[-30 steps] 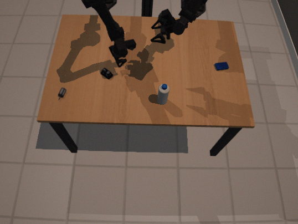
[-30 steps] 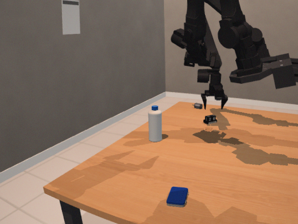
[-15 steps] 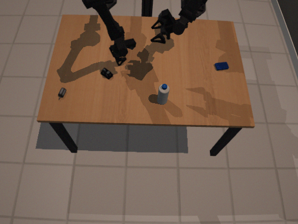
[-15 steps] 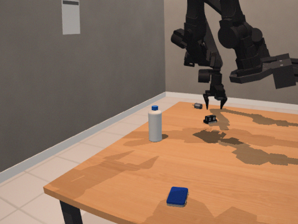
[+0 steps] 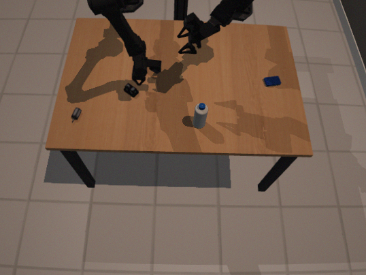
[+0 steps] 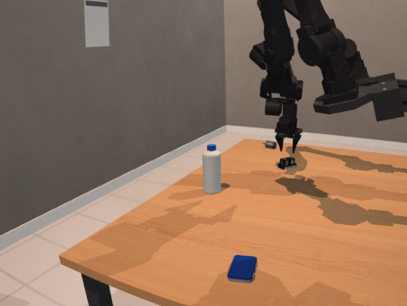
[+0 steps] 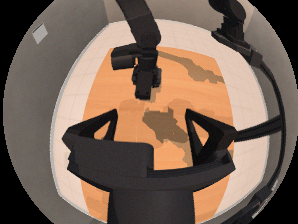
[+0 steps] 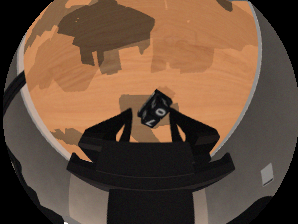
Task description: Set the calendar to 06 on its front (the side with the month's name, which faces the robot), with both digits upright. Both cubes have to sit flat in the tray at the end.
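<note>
The black cube is 2 cm ahead of my right hand, 4 cm to the right of it and 6 cm below it. The rest, counted from my right hand: white bottle 18 cm ahead, 32 cm to the left, 1 cm below; then blue pad 12 cm behind, 73 cm to the left, 8 cm below.
</note>
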